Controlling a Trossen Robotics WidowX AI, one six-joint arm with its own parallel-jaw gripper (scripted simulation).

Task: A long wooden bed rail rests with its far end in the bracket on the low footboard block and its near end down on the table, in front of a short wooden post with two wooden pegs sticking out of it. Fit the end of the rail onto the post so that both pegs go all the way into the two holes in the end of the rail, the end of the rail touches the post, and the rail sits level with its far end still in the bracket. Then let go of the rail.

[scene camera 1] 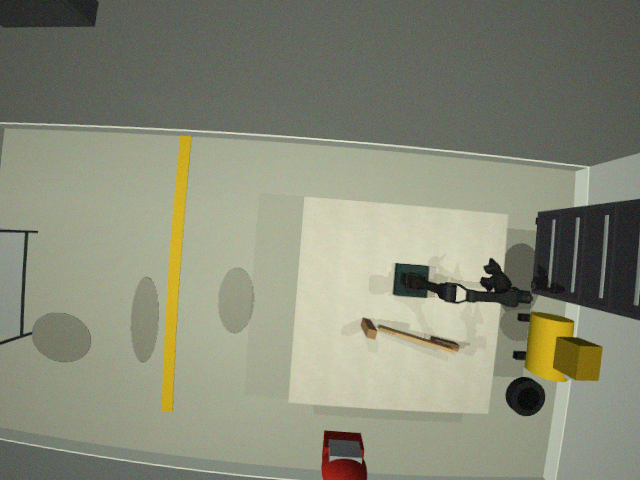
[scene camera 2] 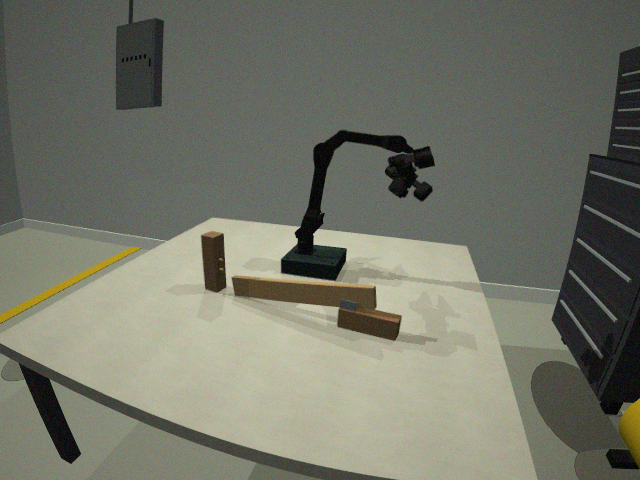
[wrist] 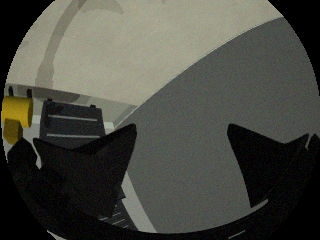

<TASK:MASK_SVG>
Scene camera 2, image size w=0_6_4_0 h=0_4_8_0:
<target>gripper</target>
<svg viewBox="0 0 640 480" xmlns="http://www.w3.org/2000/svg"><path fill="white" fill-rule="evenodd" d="M385 169L385 174L393 180L388 186L388 190L394 195L405 198L409 192L407 189L410 189L412 185L416 188L413 196L422 202L432 193L432 187L428 183L420 183L416 180L418 178L418 175L415 173L416 167L413 166L413 171L409 175L399 174L395 167L388 166Z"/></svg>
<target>long wooden rail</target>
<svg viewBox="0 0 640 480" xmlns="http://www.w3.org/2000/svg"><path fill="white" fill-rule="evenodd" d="M232 277L235 296L340 307L340 299L356 302L356 309L375 310L377 308L376 285L279 280L237 275Z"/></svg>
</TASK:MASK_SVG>
